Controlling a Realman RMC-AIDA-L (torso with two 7-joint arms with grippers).
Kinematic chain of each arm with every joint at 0, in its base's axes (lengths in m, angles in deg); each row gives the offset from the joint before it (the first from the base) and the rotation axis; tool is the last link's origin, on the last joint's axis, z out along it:
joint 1: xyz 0 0 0.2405 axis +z
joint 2: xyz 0 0 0 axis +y
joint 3: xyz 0 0 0.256 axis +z
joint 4: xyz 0 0 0 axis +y
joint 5: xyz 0 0 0.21 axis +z
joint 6: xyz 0 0 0 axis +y
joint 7: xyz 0 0 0.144 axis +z
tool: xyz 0 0 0
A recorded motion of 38 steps. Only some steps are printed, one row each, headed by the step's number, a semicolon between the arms.
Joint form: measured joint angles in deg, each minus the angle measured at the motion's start. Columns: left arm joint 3, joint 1, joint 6, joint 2, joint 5, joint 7, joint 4; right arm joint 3, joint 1, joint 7, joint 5, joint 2, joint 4, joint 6.
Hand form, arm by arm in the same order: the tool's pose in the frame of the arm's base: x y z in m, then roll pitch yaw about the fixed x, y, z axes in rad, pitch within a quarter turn. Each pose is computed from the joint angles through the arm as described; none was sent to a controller.
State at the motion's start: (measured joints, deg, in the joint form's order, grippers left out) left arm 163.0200 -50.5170 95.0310 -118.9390 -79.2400 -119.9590 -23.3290; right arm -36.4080 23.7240 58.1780 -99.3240 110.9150 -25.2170 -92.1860
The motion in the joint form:
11: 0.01 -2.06 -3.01 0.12 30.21 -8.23 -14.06; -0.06 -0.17 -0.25 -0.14 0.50 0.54 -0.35
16: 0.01 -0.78 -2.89 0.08 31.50 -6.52 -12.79; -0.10 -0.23 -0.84 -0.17 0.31 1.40 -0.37
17: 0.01 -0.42 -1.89 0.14 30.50 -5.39 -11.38; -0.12 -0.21 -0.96 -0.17 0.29 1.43 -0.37
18: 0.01 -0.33 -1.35 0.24 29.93 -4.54 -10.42; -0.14 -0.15 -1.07 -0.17 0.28 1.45 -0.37
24: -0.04 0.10 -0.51 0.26 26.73 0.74 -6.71; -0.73 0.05 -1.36 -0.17 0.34 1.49 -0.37
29: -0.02 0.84 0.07 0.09 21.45 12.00 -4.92; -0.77 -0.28 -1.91 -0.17 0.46 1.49 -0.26
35: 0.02 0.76 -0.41 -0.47 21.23 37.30 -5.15; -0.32 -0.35 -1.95 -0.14 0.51 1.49 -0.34
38: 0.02 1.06 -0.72 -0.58 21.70 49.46 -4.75; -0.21 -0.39 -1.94 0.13 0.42 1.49 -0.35
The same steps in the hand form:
11: -0.2056 0.4159 0.0802 2.3288 -0.8771 1.7969; 0.3130 0.3021 0.0449 -2.6717 0.7012 -0.1636
16: -0.2138 0.4099 0.0724 2.3621 -0.8661 1.7754; 0.3146 0.3003 0.0436 -2.6751 0.7016 -0.1676
17: -0.2114 0.4074 0.0699 2.3307 -0.8650 1.7732; 0.3145 0.3004 0.0436 -2.6740 0.7005 -0.1653
18: -0.2092 0.4065 0.0685 2.3139 -0.8666 1.7676; 0.3143 0.3007 0.0435 -2.6731 0.6995 -0.1624
24: -0.2023 0.4047 0.0634 2.2520 -0.9158 1.7537; 0.3127 0.3011 0.0416 -2.6812 0.6933 -0.1573
29: -0.2002 0.4035 0.0685 2.2755 -1.0986 1.6632; 0.3142 0.2992 0.0406 -2.6750 0.6895 -0.1537
35: -0.1996 0.4036 0.0654 -2.9253 -1.2663 0.5206; 0.3145 0.2991 0.0414 -2.6675 0.6948 -0.1514
38: -0.2016 0.4024 0.0621 -2.4363 -1.1653 0.0056; 0.3148 0.2995 0.0428 -2.6604 0.6980 -0.1484

